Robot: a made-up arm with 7 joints.
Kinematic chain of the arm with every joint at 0, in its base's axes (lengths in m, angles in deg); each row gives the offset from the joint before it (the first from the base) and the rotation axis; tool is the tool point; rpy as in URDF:
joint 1: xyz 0 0 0.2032 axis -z
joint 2: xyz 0 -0.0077 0.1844 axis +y
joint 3: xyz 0 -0.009 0.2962 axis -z
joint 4: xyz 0 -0.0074 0.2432 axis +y
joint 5: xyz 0 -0.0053 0.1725 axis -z
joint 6: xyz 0 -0.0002 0.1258 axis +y
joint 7: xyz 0 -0.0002 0.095 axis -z
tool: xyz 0 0 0 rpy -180 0 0
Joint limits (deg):
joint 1: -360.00..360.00
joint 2: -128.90..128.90
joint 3: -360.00..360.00
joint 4: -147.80..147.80
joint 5: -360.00..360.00
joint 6: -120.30..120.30
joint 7: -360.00..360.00
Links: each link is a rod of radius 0.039 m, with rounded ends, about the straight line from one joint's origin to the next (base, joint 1, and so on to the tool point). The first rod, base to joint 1, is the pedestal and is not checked.
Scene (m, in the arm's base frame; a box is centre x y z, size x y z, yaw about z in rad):
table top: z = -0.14
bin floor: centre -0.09 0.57 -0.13 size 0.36 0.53 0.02 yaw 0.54
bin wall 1: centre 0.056 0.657 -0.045 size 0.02 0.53 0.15 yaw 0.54
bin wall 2: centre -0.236 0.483 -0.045 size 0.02 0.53 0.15 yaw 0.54
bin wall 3: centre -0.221 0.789 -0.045 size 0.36 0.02 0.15 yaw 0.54
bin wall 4: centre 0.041 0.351 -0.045 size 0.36 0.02 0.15 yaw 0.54
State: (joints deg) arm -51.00 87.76 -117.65 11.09 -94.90 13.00 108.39
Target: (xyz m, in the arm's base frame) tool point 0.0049 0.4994 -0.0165
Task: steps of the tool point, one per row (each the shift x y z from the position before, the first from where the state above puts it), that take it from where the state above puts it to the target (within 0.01 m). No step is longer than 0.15 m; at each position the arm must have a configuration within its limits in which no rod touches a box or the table.
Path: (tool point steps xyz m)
1: -0.0106 0.0159 -0.0185
2: -0.0253 0.0100 -0.0324
3: -0.0413 0.0024 -0.0427
4: -0.0578 -0.0074 -0.0489
5: -0.0723 -0.0204 -0.0495
6: -0.0832 -0.0361 -0.0447
7: -0.0879 -0.0535 -0.0342
8: -0.0857 -0.0705 -0.0193
9: -0.0758 -0.0848 -0.0011
10: -0.0007 0.0088 -0.0941
11: 0.0007 -0.0088 -0.0966

